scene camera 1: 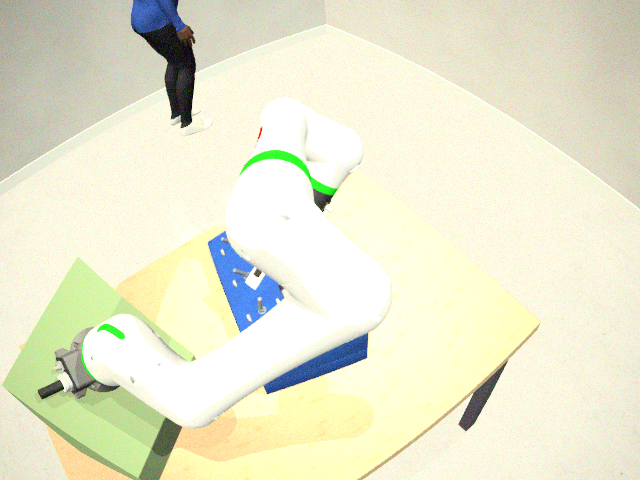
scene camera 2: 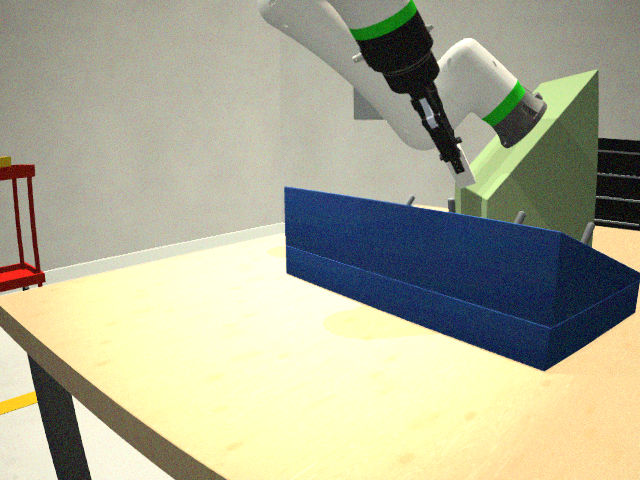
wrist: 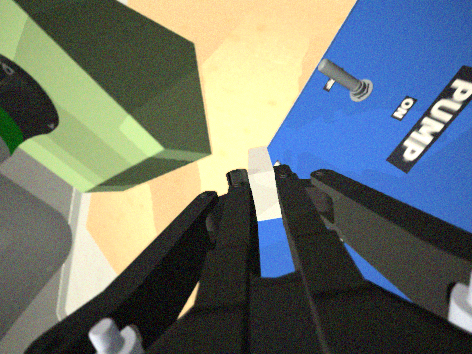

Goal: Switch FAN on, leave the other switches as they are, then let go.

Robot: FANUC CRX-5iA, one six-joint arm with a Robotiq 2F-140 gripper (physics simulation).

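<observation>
There's a blue switch panel, and the spot on it at (scene camera 1: 242,299) is the same spot as the panel's (wrist: 303,128).
</observation>
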